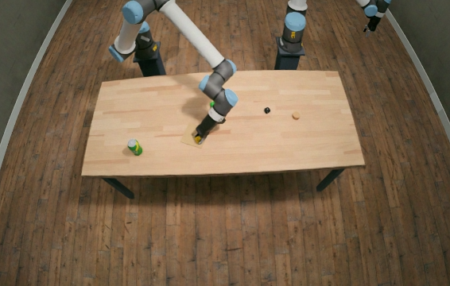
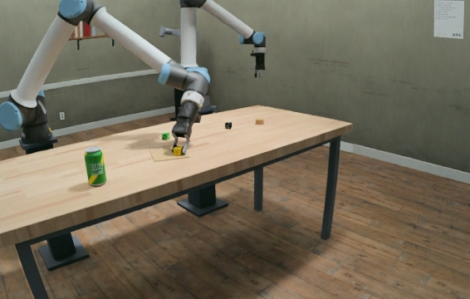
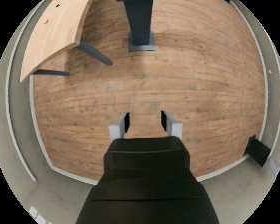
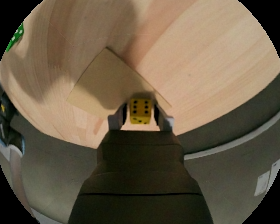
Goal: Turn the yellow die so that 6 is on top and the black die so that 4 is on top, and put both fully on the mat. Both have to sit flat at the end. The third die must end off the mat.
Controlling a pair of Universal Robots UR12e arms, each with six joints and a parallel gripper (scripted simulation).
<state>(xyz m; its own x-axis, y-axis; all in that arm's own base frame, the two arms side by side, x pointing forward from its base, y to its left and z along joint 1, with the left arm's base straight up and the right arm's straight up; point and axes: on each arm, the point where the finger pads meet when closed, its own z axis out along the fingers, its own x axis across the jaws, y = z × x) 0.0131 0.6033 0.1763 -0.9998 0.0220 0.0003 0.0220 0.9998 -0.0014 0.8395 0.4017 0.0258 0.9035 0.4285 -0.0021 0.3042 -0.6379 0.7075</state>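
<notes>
My right gripper is now 10 mm to the left of the yellow die and 10 mm above it. Round my right hand: black die: 190 mm behind, 420 mm to the left, 10 mm below; green die: 240 mm behind, 80 mm to the left, 10 mm below; tan mat: 30 mm behind, 30 mm to the right, 20 mm below.
</notes>
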